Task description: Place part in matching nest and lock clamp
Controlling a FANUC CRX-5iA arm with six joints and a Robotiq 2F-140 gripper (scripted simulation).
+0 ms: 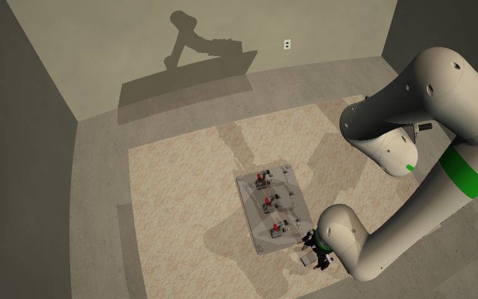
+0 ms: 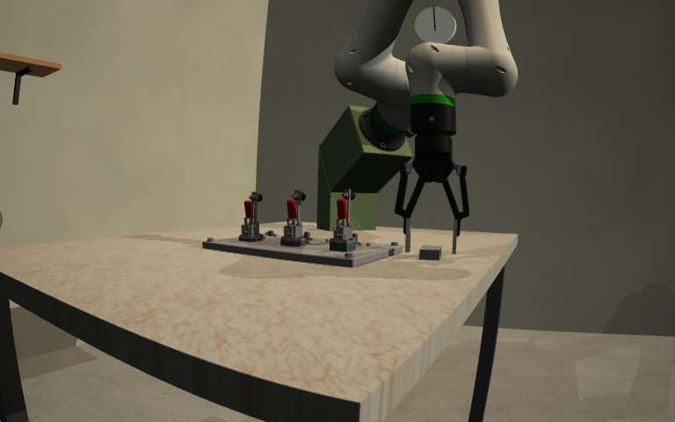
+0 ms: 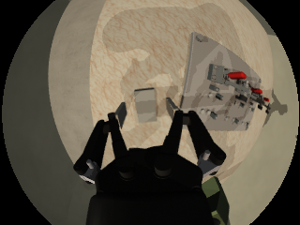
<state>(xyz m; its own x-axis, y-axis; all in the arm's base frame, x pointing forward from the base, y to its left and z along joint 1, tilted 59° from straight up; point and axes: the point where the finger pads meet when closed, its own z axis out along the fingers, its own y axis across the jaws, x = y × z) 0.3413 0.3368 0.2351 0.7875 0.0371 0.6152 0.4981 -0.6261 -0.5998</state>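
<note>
Right now my hand is 3 cm above the grey part. Round my hand: grey fixture plate: 15 cm ahead, 21 cm to the right, 3 cm below.
</note>
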